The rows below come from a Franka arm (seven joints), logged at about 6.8 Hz.
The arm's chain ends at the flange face. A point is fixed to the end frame.
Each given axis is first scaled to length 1.
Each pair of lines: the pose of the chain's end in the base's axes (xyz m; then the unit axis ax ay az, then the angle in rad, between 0 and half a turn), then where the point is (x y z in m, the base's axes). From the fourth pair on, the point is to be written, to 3 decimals.
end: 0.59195 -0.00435 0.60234 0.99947 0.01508 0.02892 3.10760
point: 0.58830 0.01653 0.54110
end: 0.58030 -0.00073 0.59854 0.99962 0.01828 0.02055 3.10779
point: 0.57549 0.02011 0.53736
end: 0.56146 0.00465 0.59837 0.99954 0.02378 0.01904 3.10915
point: 0.55623 0.02550 0.53723
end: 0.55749 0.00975 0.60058 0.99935 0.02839 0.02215 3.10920
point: 0.552 0.031 0.539
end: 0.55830 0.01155 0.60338 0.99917 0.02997 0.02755 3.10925
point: 0.554 0.032 0.542
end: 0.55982 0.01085 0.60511 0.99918 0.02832 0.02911 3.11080
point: 0.556 0.032 0.544
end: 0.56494 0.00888 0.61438 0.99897 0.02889 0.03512 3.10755
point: 0.561 0.030 0.553
